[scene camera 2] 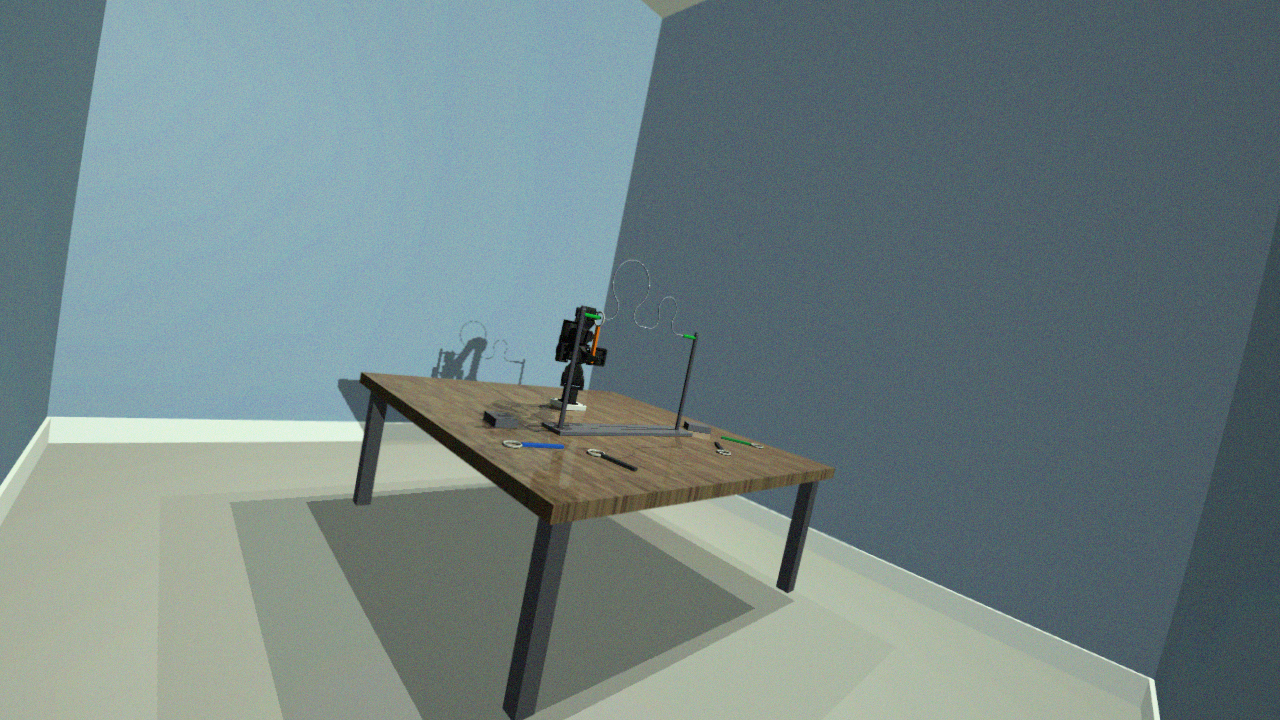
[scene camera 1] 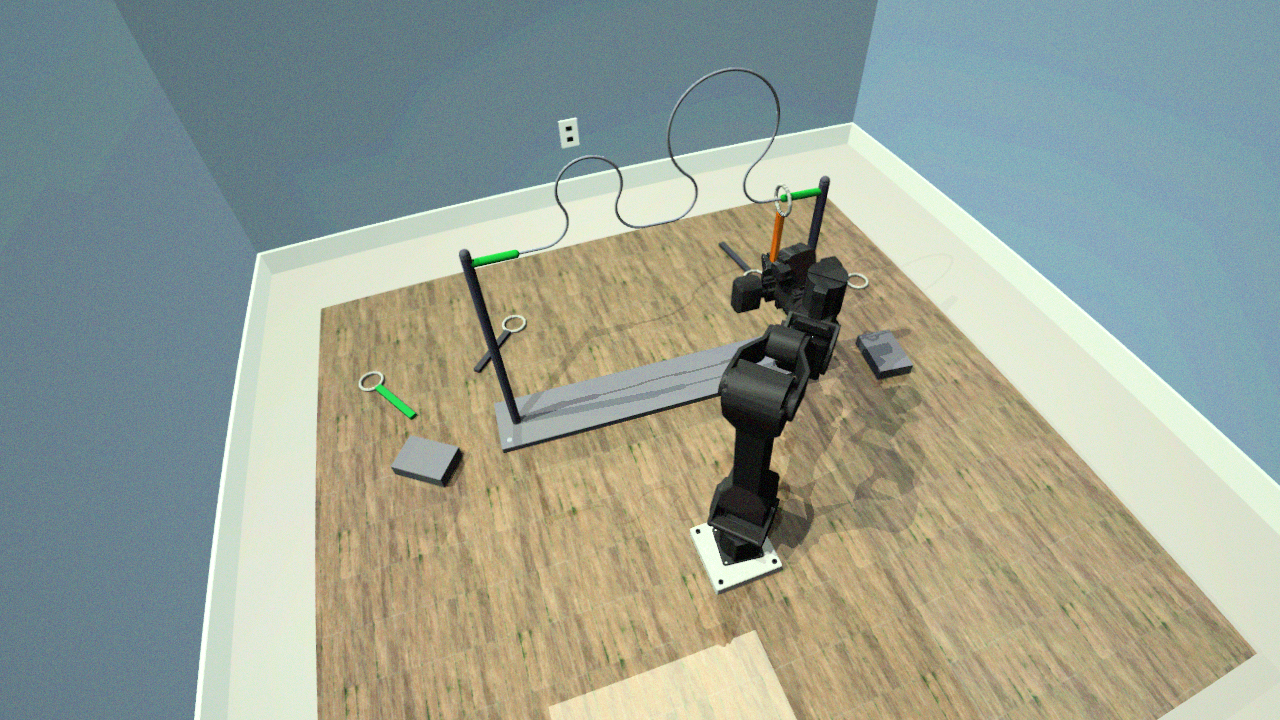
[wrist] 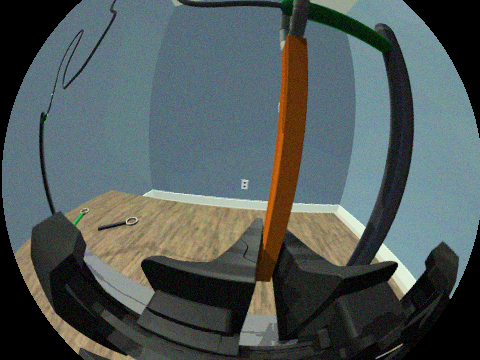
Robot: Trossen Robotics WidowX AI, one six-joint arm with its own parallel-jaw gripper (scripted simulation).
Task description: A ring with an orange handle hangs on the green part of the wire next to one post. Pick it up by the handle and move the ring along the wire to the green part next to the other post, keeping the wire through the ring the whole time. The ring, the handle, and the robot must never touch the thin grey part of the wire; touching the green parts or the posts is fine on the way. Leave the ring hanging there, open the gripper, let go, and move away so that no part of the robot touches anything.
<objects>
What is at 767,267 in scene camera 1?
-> My gripper.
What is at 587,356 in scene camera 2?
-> My gripper.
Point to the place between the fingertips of my gripper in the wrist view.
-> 264,223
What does my gripper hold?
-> A ring.
</objects>
